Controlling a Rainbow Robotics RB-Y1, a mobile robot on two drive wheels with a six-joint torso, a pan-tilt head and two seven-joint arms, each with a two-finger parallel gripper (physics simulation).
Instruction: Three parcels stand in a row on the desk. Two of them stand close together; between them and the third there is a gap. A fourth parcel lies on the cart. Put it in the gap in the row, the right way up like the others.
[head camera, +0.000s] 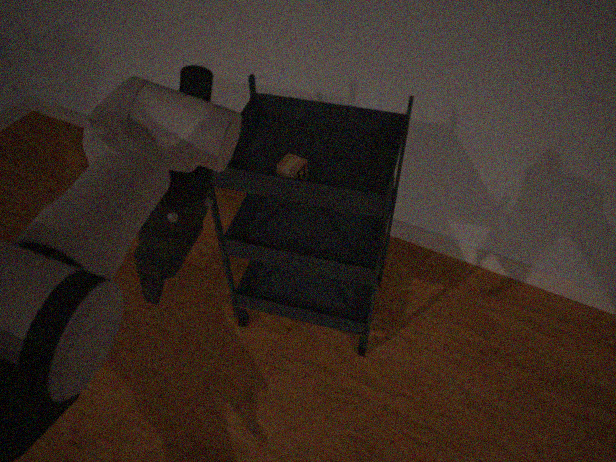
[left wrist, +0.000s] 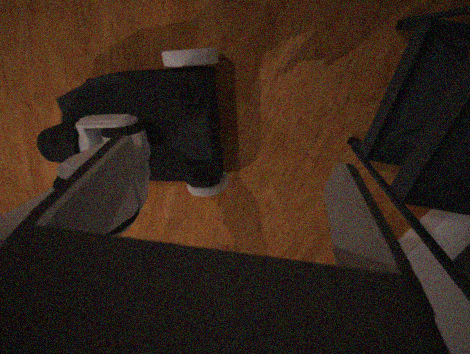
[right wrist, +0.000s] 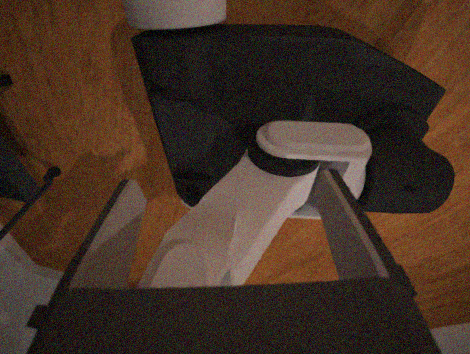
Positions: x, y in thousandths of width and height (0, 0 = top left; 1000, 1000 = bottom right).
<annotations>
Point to the left gripper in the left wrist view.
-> At 495, 462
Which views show the left gripper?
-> The head camera view and the left wrist view only.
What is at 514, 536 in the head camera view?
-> A dark cart.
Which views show the right gripper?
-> The right wrist view only.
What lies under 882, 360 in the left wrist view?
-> A dark cart.
</annotations>
